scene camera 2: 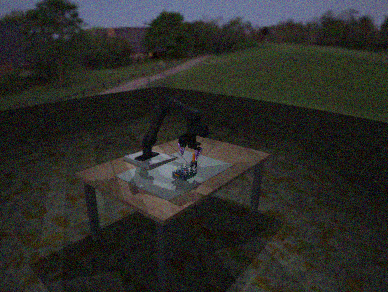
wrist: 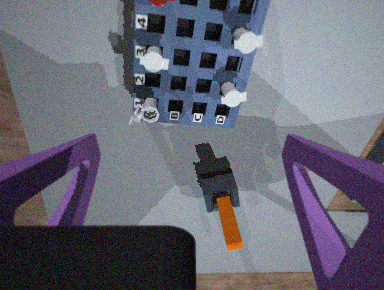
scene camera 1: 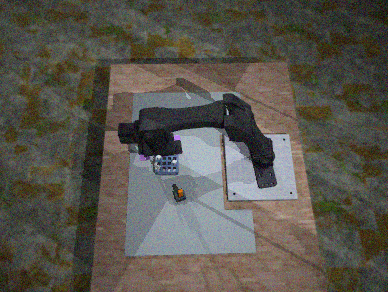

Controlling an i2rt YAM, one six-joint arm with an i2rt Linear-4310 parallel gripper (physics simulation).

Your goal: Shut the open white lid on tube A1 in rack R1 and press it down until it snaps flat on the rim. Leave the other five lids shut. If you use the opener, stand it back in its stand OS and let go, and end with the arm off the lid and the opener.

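Frame: origin at the arm's base, x ahead, y left, z up, level; centimetres.
Seen in the pictures: gripper, fingertip midpoint: (scene camera 2: 189, 157) (wrist: 191, 144) (scene camera 1: 163, 155); arm's base at its link origin: (scene camera 2: 147, 156) (scene camera 1: 261, 161).
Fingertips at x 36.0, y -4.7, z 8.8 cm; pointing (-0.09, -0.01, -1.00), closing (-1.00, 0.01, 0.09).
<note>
Pixels of each thing's middle, then the offset from my fingertips to it. "spot": a spot on its surface instead. Level surfaces: height alone.
- Blue rack R1 at the middle of its body: (wrist: 198, 40) (scene camera 1: 166, 154) (scene camera 2: 184, 170) dx -1.2, dy -3.2, dz -7.6 cm
- red lid at a spot on its surface: (wrist: 159, 2) spot: dx +1.2, dy -5.7, dz -6.0 cm
- orange opener at the middle of its body: (wrist: 224, 211) (scene camera 1: 180, 194) (scene camera 2: 193, 159) dx -3.8, dy +12.9, dz -6.3 cm
- grey mat at its surface level: dz -10.9 cm
- wooden table at its surface level: dz -11.2 cm
Blue rack R1 (scene camera 1: 166, 173) (scene camera 2: 184, 174) (wrist: 191, 84) stands on the mat. In the wrist view, tube A1 (wrist: 150, 112) is at its lower-left corner, with its white lid (wrist: 135, 116) open and hanging out to the left. Three shut white lids (wrist: 154, 61) (wrist: 247, 42) (wrist: 233, 97) and part of a red lid (wrist: 159, 2) show; the yellow lid does not. The orange opener (scene camera 1: 180, 192) (scene camera 2: 193, 157) (wrist: 230, 222) stands in its dark stand OS (scene camera 1: 183, 199) (wrist: 215, 175). My gripper (scene camera 1: 160, 147) (scene camera 2: 190, 154) (wrist: 191, 144) is open and empty, above the rack end and stand.
The grey mat (scene camera 1: 150, 225) lies on the wooden table (scene camera 1: 285, 250). The arm's pale base plate (scene camera 1: 285, 170) is to the right in scene camera 1. The arm (scene camera 1: 185, 117) reaches over the mat from that plate and hides part of the rack's far end there.
</note>
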